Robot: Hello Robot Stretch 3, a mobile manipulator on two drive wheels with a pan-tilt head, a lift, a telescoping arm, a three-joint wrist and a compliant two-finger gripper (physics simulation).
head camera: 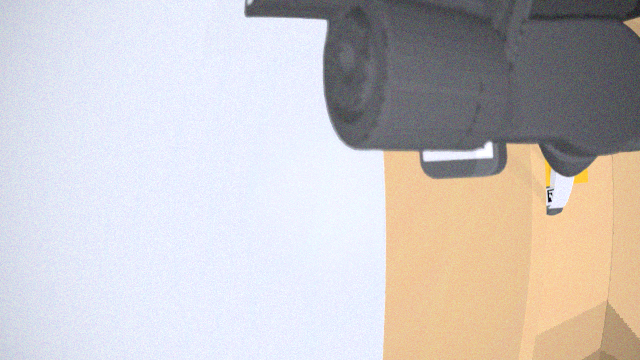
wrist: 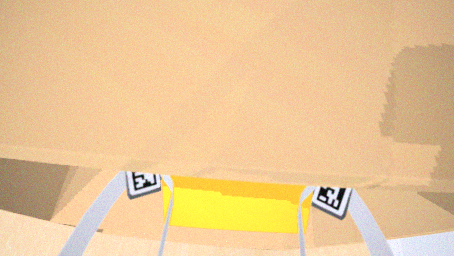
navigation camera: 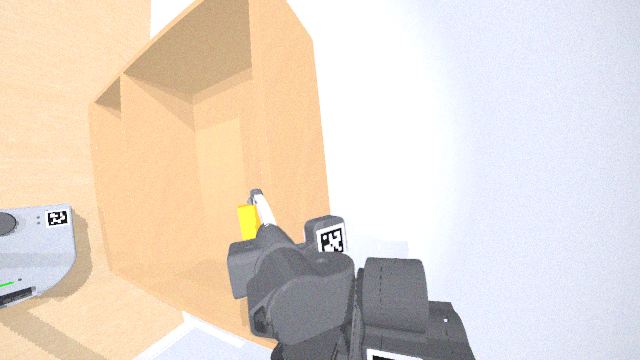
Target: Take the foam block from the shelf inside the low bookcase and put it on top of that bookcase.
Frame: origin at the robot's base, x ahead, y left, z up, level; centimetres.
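Seen in the pictures: gripper, fingertip midpoint: (navigation camera: 259, 223).
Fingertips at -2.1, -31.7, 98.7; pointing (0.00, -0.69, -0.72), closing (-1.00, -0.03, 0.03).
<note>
Pixels of each thing's top centre, then the offset from my fingertips to it, as dx, dy, dz. "*": a spot on its surface instead. Level surfaces: height alone.
- yellow foam block, middle of its top: (head camera: 530, 132) (navigation camera: 273, 227) -0.1, +2.1, +5.2
- low bookcase, surface spot: (head camera: 457, 260) * +11.8, -6.8, +7.4
- wooden floor, its level: dz -98.7
- thin divider panel, its level: dz -53.4
The yellow foam block (head camera: 581, 175) (navigation camera: 248, 221) (wrist: 235, 212) is held between the two fingers of my gripper (navigation camera: 254, 212) (wrist: 238, 151). In the wrist view a wooden panel hides the far part of the block and the fingertips. In the head view the arm and wrist hide most of the block. The low bookcase (head camera: 457, 260) (navigation camera: 295, 125) (wrist: 225, 90) is pale wood. In the navigation view the block shows against its open side, near the panel on the right; whether block or fingers touch wood I cannot tell.
The grey robot base (navigation camera: 37, 255) stands on the wooden floor (navigation camera: 45, 125) at the left of the navigation view. The dark wrist and arm (head camera: 425, 90) (navigation camera: 305, 300) cross beside the bookcase. A thin divider panel (navigation camera: 150, 165) runs inside the bookcase.
</note>
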